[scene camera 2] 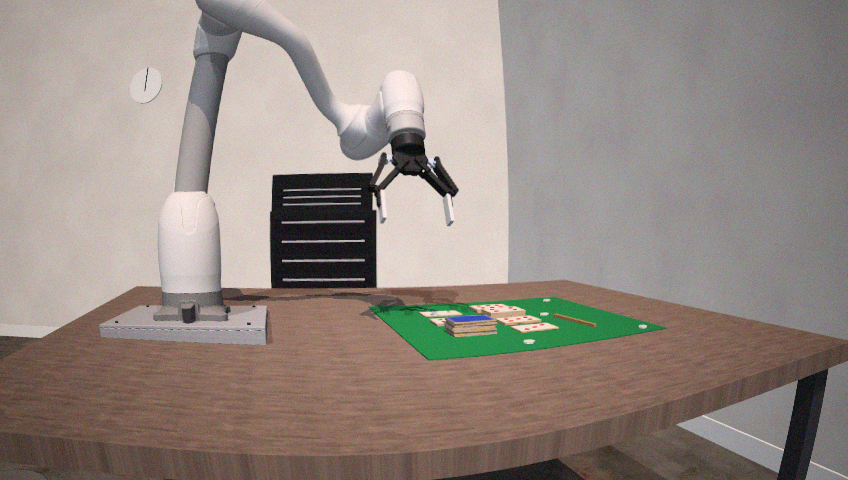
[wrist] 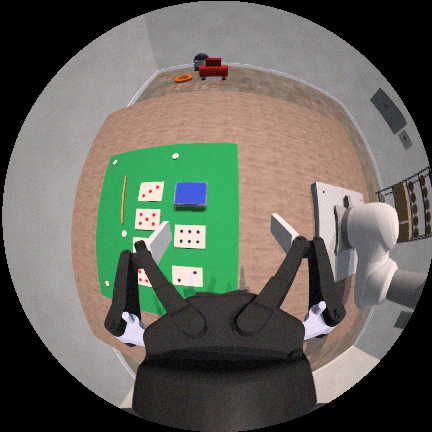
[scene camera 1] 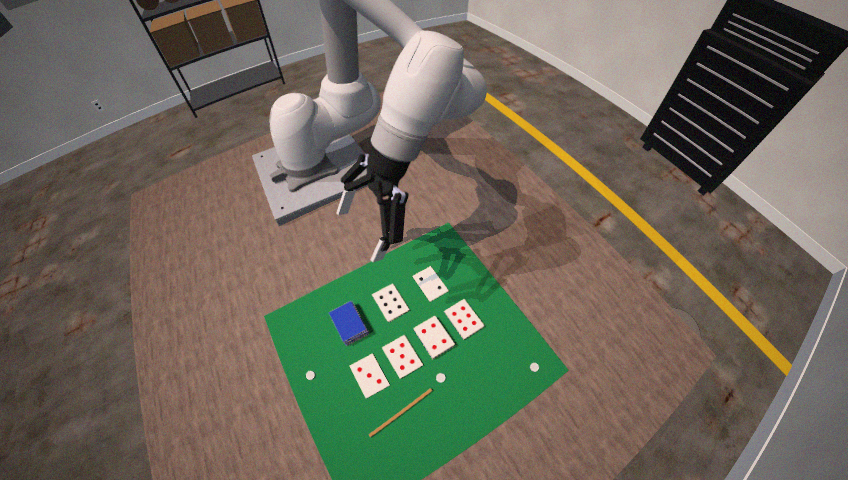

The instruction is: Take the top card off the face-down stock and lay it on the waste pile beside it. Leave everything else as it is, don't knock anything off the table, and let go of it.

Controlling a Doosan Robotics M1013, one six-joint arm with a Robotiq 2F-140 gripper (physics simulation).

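Pixels of known places: gripper, between the fingertips: point(scene camera 2: 417, 222) point(wrist: 219, 226) point(scene camera 1: 358, 235); arm's base, origin of its link: point(scene camera 2: 193, 315) point(wrist: 346, 227) point(scene camera 1: 306, 168).
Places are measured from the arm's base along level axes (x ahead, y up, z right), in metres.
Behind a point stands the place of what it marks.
Observation:
The face-down stock point(scene camera 1: 348, 321) {x 0.593, y 0.009, z 0.124 m} point(scene camera 2: 470, 320) {x 0.582, y 0.008, z 0.147 m} point(wrist: 190, 193) {x 0.588, y 0.008, z 0.123 m} is a thick blue-backed stack on the green mat point(scene camera 1: 476, 416) {x 0.949, y -0.022, z -0.005 m} point(scene camera 2: 428, 344) {x 0.477, y -0.022, z 0.205 m} point(wrist: 220, 165) {x 0.501, y -0.022, z 0.225 m}. Right beside it lies a face-up card with black pips point(scene camera 1: 390, 302) {x 0.597, y -0.015, z 0.006 m} point(wrist: 190, 236) {x 0.591, y -0.016, z 0.004 m}, the waste pile as it appears. Beyond that lies a face-up card with two black pips point(scene camera 1: 430, 283) {x 0.609, y -0.019, z -0.114 m} point(scene camera 2: 440, 313) {x 0.606, y -0.019, z -0.109 m} point(wrist: 187, 276) {x 0.605, y -0.019, z -0.115 m}. My gripper point(scene camera 1: 360, 227) {x 0.513, y 0.199, z 0.015 m} point(scene camera 2: 415, 215) {x 0.513, y 0.199, z 0.015 m} point(wrist: 219, 226) {x 0.513, y 0.199, z 0.015 m} is open and empty, high above the table near the mat's robot-side edge, apart from the stock.
A row of red-pip cards point(scene camera 1: 402, 356) {x 0.735, y -0.015, z 0.057 m} point(scene camera 2: 533, 327) point(wrist: 147, 219) {x 0.730, y -0.016, z 0.055 m} lies alongside, partly hidden by a finger in the wrist view. A thin wooden stick point(scene camera 1: 400, 412) {x 0.843, y -0.015, z 0.132 m} point(scene camera 2: 574, 320) {x 0.841, y -0.017, z 0.139 m} point(wrist: 124, 200) {x 0.840, y -0.018, z 0.123 m} and small white discs point(scene camera 1: 440, 377) {x 0.828, y -0.018, z 0.010 m} lie beyond. The robot's base plate point(scene camera 1: 267, 178) {x -0.035, y 0.006, z 0.140 m} stands behind the mat.

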